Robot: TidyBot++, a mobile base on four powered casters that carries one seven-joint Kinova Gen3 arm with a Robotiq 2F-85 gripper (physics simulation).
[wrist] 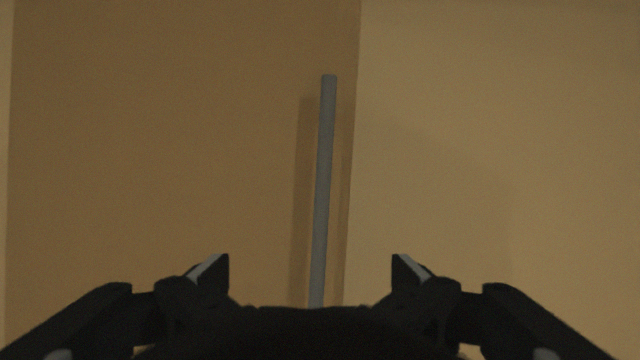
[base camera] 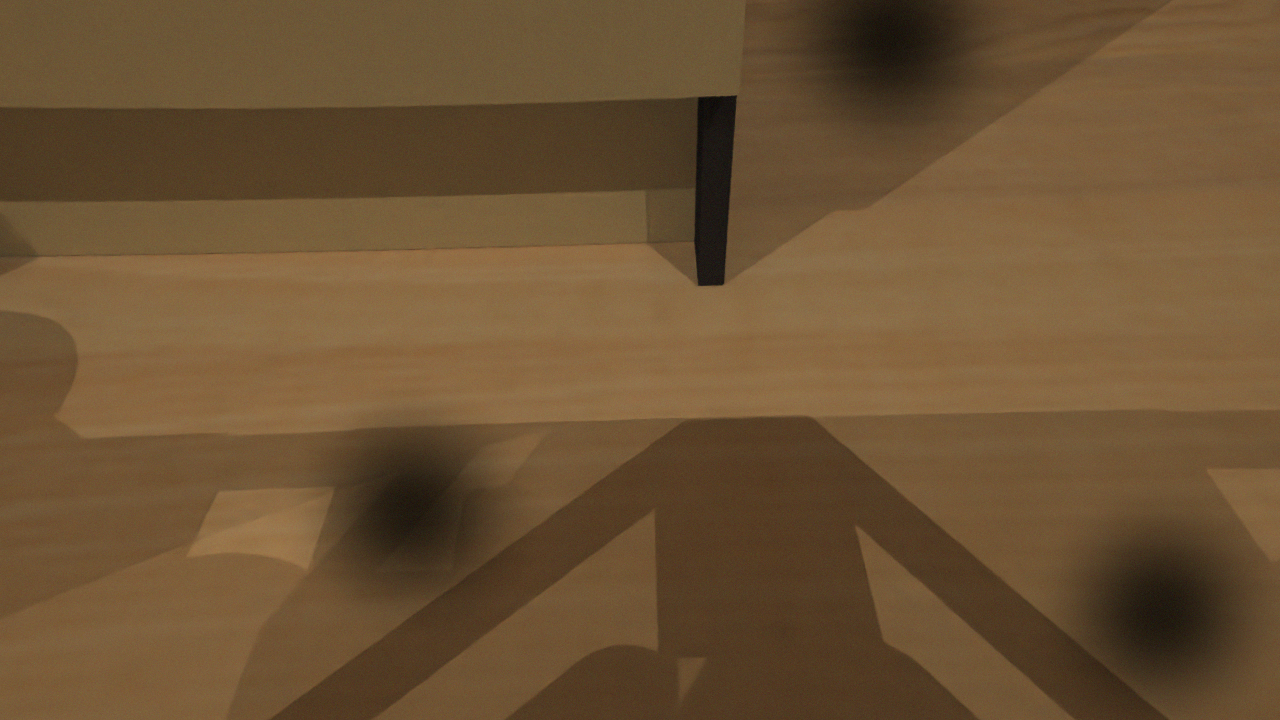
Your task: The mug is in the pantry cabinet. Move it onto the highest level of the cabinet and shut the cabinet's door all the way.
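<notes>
A brown cabinet door fills the left and middle of the wrist view and looks shut. A long grey bar handle stands upright near the door's right edge. My gripper is open, and its fingers stand to the left and right of the handle's lower part in the view. How far the fingertips are from the handle in depth is hard to tell. The mug does not show in either view.
In the base camera view, the lower front of a tan furniture body spans the upper left. A dark leg stands under its right end on the wooden floor. In the wrist view, a lighter panel adjoins the door on the right.
</notes>
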